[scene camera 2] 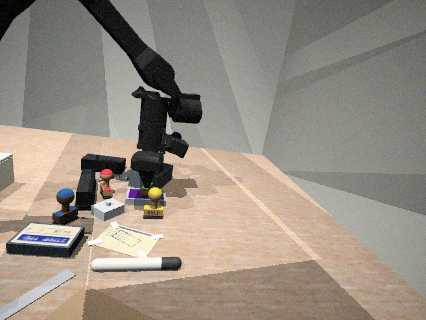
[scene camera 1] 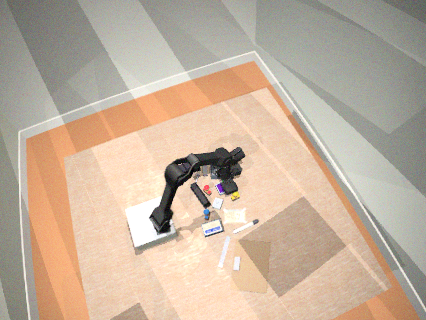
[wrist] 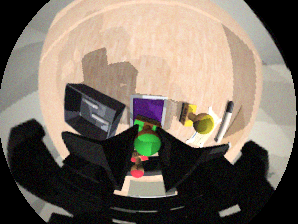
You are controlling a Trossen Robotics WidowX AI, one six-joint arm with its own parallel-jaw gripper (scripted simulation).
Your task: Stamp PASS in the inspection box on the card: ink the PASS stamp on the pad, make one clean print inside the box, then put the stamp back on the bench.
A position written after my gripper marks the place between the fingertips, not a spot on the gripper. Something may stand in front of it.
I see my gripper [scene camera 2: 147, 185], a green-knobbed stamp [wrist: 147, 142], a marker [scene camera 2: 151, 263], a blue-and-white tin [scene camera 2: 41, 239] and a card [scene camera 2: 136, 243].
My gripper shows as well in the wrist view [wrist: 147, 128].
